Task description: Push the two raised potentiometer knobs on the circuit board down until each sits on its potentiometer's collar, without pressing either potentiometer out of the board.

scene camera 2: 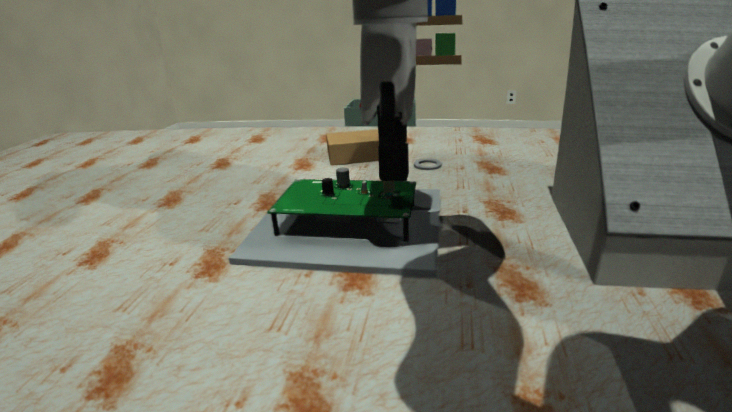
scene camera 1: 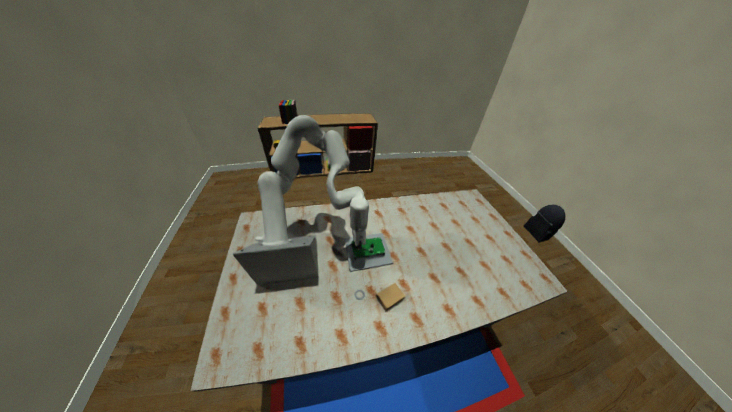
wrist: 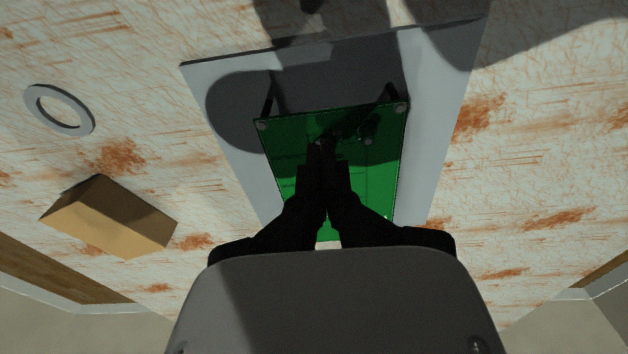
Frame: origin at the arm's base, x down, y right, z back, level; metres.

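Where they show: gripper, fingertip midpoint: [scene camera 2: 394, 178] [scene camera 1: 357, 247] [wrist: 323, 159]; arm's base, link origin: [scene camera 1: 277, 243].
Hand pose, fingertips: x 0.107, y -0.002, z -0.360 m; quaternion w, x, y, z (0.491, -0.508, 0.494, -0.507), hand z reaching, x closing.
Observation:
Things, the pixels of their top centre, and the offset from my fingertips. "*": a spot on its surface instead.
- green circuit board, top centre: [wrist: 339, 212] [scene camera 2: 344, 178] [scene camera 1: 368, 244] dz -0.057, dx -0.001, dy -0.007 m
- tall grey knob, top centre: [scene camera 2: 342, 169] dz -0.067, dx -0.001, dy +0.023 m
- shorter black knob, top centre: [scene camera 2: 326, 179] dz -0.080, dx +0.002, dy -0.005 m
- thin pale shaft, top centre: [scene camera 2: 364, 181] dz -0.037, dx +0.008, dy +0.006 m
- brownish knob, top centre: [scene camera 2: 388, 178] dz -0.006, dx +0.000, dy -0.001 m
- dark component, surface spot: [wrist: 368, 131] [scene camera 2: 398, 199] * dz +0.009, dx +0.013, dy -0.030 m
- tan block, top centre: [wrist: 105, 235] [scene camera 2: 355, 136] [scene camera 1: 391, 294] dz -0.104, dx +0.023, dy +0.256 m
- grey ring, top centre: [wrist: 59, 113] [scene camera 2: 427, 163] [scene camera 1: 359, 294] dz +0.026, dx +0.057, dy +0.216 m
The green circuit board [scene camera 1: 377, 246] [scene camera 2: 307, 203] [wrist: 382, 185] stands on thin legs above a grey base plate [scene camera 1: 369, 264] [scene camera 2: 327, 251] [wrist: 440, 100]. In scene camera 2, a tall grey knob [scene camera 2: 342, 177] stands upright near the board's back edge, beside a shorter black knob [scene camera 2: 327, 186] and a thin pale shaft [scene camera 2: 364, 187]. My gripper [scene camera 1: 358, 245] [scene camera 2: 393, 178] [wrist: 323, 159] is shut and empty, pointing down. Its tips are at the top of a brownish knob [scene camera 2: 389, 186], apparently touching it. The fingers and shadow mostly hide this knob; whether it sits on its collar is unclear.
A dark component [scene camera 2: 395, 198] [wrist: 368, 131] stands on the board near the fingers. A tan block [scene camera 1: 390, 296] [scene camera 2: 352, 147] [wrist: 112, 217] and a grey ring [scene camera 1: 359, 290] [scene camera 2: 427, 160] [wrist: 31, 97] lie on the table. The arm's grey pedestal [scene camera 1: 286, 266] [scene camera 2: 660, 168] stands beside the base plate.

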